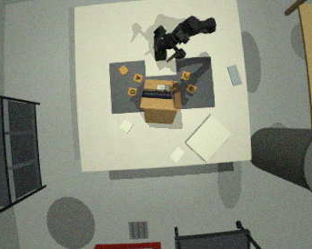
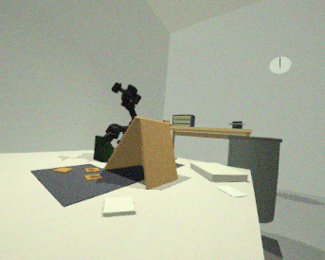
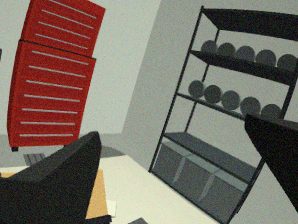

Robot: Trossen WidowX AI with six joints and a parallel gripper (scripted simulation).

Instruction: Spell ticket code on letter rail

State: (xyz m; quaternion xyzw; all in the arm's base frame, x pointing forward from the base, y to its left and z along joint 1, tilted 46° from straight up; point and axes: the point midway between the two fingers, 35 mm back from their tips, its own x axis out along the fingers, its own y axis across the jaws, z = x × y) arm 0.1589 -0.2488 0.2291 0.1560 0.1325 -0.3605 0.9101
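Right now the white ticket is 37 cm below my gripper tip, 8 cm ahead of it and 2 cm to the left of it. Also, from my gripper tip: dark mat: 47 cm below, 2 cm to the left; then white card: 46 cm below, 31 cm ahead, 28 cm to the right; then white box: 48 cm ahead, 45 cm below, 31 cm to the left.
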